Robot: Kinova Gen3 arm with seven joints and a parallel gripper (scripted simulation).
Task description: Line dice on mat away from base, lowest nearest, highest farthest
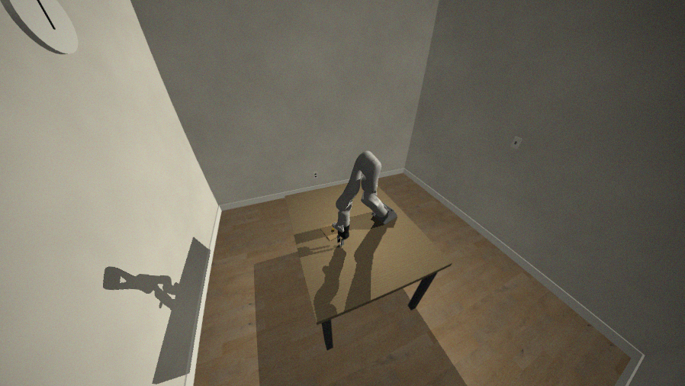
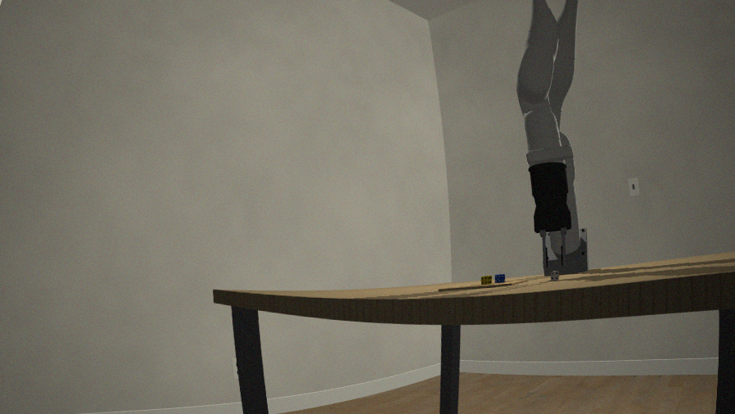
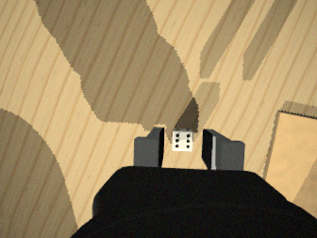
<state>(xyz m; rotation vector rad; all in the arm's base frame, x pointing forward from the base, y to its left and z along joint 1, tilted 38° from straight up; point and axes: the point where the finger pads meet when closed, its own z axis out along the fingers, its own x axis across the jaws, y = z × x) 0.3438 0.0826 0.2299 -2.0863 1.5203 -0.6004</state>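
The white die is 30 mm below my hand. Also, from my hand: blue die: 150 mm to the right, 50 mm behind, 30 mm below; then tan mat: 150 mm to the right, 40 mm below; then yellow die: 150 mm to the right, 30 mm below.
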